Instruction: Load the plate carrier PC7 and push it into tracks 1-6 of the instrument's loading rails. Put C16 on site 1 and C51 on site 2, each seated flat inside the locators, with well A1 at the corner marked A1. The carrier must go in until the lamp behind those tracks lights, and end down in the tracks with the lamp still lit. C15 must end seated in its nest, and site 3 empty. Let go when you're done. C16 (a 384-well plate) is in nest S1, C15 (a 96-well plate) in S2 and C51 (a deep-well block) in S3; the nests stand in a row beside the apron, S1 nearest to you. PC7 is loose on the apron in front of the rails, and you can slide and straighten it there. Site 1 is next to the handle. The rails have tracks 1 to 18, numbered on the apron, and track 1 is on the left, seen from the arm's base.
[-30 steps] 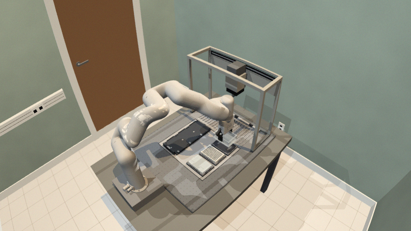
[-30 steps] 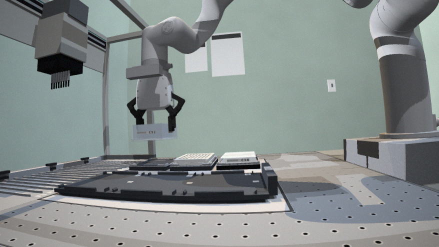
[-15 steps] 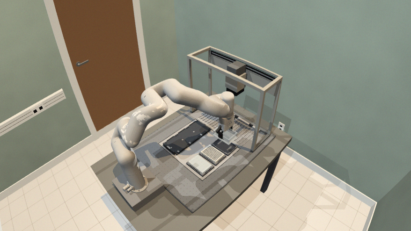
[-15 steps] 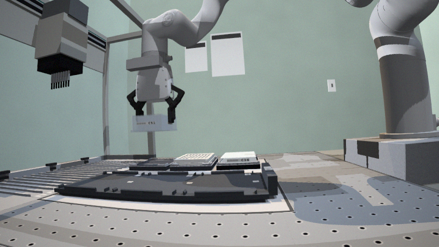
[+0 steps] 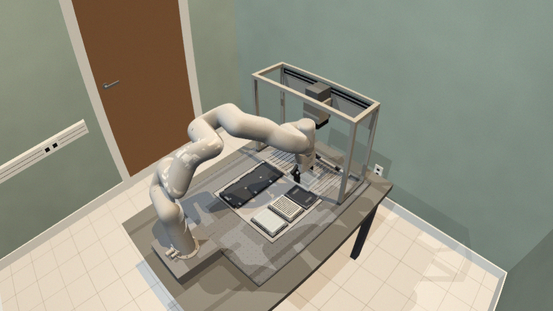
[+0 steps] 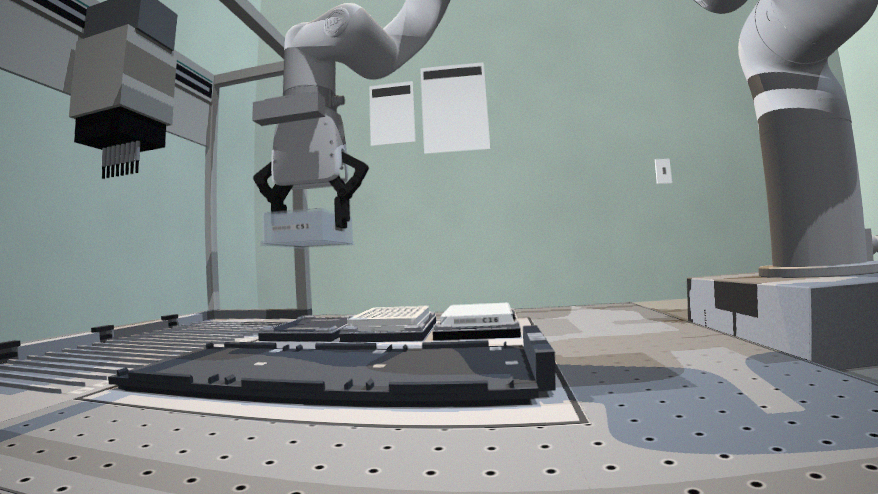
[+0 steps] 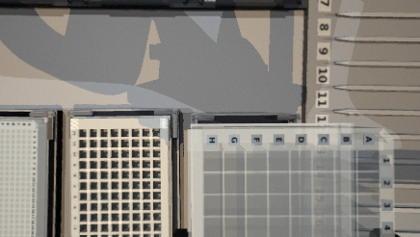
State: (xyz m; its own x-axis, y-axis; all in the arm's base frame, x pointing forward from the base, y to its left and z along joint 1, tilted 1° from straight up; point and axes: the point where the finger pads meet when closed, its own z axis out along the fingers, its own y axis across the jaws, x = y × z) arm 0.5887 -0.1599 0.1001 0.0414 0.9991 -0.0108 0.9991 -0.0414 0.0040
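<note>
Now: hand 24 cm to the right of the carrier PC7, 13 cm above it and 9 cm past it. From my hand the other things lie so: 384-well plate C16: 22 cm behind, 13 cm below, 1 cm to the left; frame post: 17 cm to the right, 10 cm above, 8 cm ahead; nest S3: 14 cm below.
</note>
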